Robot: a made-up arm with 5 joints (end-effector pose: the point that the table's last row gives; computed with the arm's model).
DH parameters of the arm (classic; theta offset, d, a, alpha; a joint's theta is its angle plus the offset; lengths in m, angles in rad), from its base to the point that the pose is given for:
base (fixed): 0 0 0.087 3.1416
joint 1: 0 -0.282 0.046 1.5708
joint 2: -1.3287 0 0.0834 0
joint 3: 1.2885 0 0.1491 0
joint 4: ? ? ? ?
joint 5: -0.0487 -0.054 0 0
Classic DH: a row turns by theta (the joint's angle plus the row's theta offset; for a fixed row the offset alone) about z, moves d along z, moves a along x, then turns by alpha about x.
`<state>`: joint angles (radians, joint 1 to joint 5).
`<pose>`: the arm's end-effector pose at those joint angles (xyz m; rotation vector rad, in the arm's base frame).
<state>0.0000 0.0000 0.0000 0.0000 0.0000</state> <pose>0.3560 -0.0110 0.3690 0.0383 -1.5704 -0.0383</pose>
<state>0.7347 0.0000 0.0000 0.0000 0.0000</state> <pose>0.2792 -0.1885 0.3690 -0.5394 -1.5106 -0.6124</pose>
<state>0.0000 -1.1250 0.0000 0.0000 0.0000</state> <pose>0.1507 -0.0110 0.5207 0.0656 -2.6950 -0.0149</pose>
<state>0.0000 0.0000 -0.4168 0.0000 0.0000</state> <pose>0.3362 -0.0110 0.4506 0.0484 -1.9870 -0.0315</pose>
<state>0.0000 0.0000 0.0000 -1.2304 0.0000</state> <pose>0.3200 -0.0110 0.4199 0.0682 -2.8003 -0.0117</pose>
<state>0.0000 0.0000 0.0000 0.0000 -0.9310</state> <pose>0.3560 -0.0110 0.3690 0.7637 -1.4323 -0.7638</pose>
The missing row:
joint 4: -1.5305 -0.011 0 1.5708
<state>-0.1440 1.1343 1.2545 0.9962 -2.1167</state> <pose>0.0597 -0.0151 0.2049 -1.8871 0.8339 -1.3668</pose>
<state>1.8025 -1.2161 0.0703 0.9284 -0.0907</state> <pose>0.0566 -0.0809 0.4787 -1.4898 -1.3582 -1.3367</pose>
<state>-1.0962 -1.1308 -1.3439 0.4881 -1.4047</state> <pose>0.0231 -0.1485 0.4714 -2.6119 0.7965 -0.1023</pose>
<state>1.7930 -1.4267 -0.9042 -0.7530 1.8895</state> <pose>0.1186 0.1899 0.4204 1.5796 -0.3968 0.0367</pose>
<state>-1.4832 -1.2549 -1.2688 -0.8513 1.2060</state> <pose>0.0803 -0.2024 0.3951 -0.2820 1.7152 2.1310</pose>
